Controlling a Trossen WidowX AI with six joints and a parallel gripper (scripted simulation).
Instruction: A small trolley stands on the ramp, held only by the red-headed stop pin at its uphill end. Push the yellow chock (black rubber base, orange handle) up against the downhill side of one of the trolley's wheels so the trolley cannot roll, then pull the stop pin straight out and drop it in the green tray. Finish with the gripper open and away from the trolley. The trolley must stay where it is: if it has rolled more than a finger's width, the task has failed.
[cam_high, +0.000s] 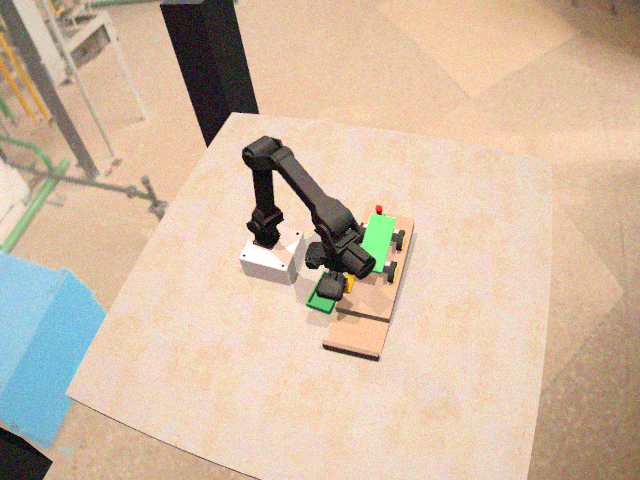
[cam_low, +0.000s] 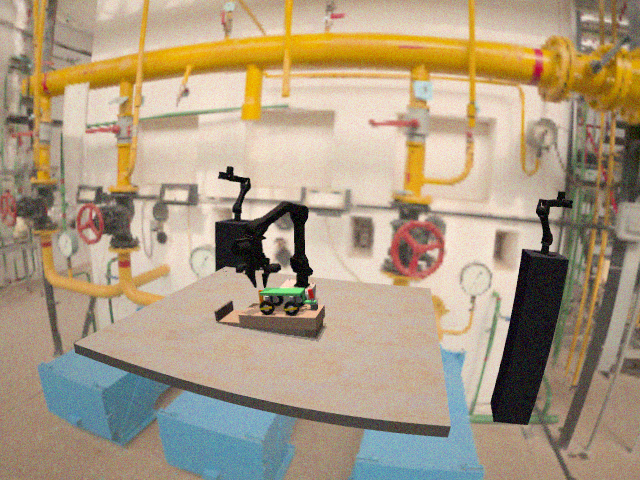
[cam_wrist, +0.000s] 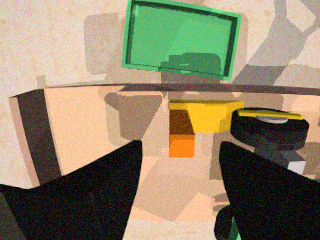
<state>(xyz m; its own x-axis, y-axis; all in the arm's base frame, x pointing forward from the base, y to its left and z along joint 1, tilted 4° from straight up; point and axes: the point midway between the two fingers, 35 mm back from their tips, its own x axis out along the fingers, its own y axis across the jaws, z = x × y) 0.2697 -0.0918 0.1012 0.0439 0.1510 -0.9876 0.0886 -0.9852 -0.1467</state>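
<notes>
My gripper tip is now 30 mm to the right of the yellow chock and 50 mm above it. Also, from my gripper tip: wooden ramp: 50 mm ahead, 120 mm to the left, 90 mm below; green tray: 60 mm behind, 20 mm to the left, 140 mm below; trolley: 50 mm ahead, 130 mm to the left, 20 mm below.
</notes>
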